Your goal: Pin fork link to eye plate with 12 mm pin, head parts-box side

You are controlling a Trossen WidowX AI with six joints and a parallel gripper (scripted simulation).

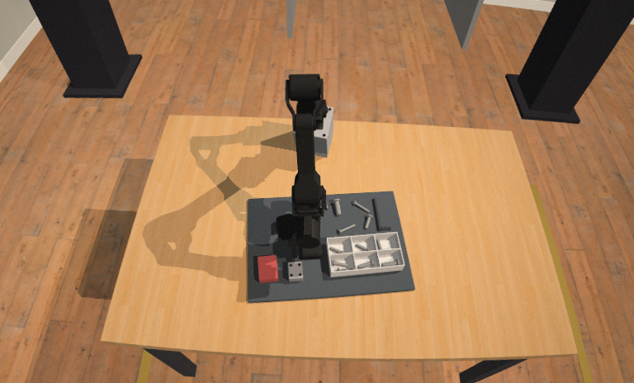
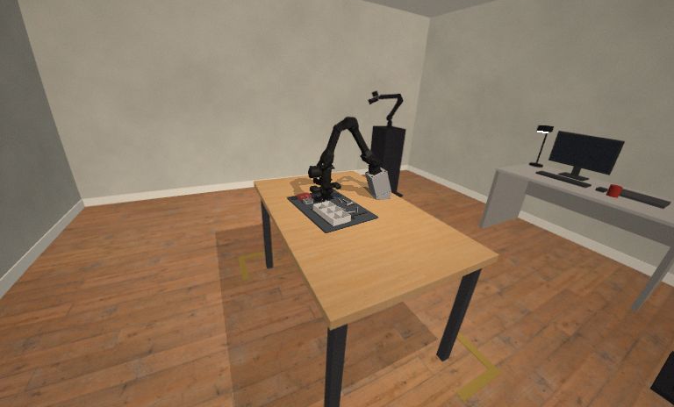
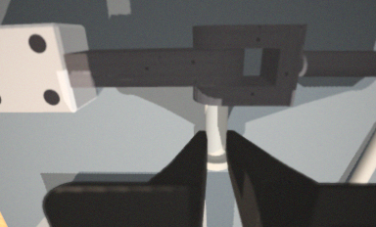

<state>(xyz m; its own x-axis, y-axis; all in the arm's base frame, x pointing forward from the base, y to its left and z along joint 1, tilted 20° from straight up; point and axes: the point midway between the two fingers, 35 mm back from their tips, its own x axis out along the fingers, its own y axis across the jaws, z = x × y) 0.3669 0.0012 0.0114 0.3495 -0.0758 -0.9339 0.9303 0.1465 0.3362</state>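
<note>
My hand is 20 mm short of the dark eye plate bar, 40 mm to the left of it and 30 mm above it. Also, from my hand: pale pin: 10 mm to the right, 30 mm below; then light grey block: 100 mm ahead, 30 mm to the right, 30 mm below; then red block: 90 mm ahead, 110 mm to the right, 40 mm below.
</note>
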